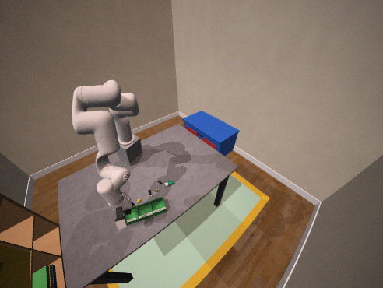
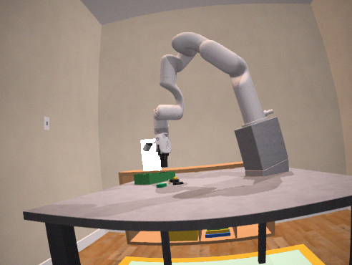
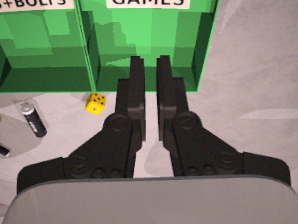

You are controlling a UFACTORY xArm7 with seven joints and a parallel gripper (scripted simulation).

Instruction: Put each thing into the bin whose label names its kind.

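My gripper is now 80 mm to the right of the green three-compartment bin, 60 mm above it and 10 mm short of it. Also, from my hand: yellow nut: 200 mm to the left, 90 mm behind, 80 mm below; black cylinder: 150 mm to the left, 100 mm behind, 80 mm below; small black object: 240 mm to the left, 150 mm behind, 80 mm below.
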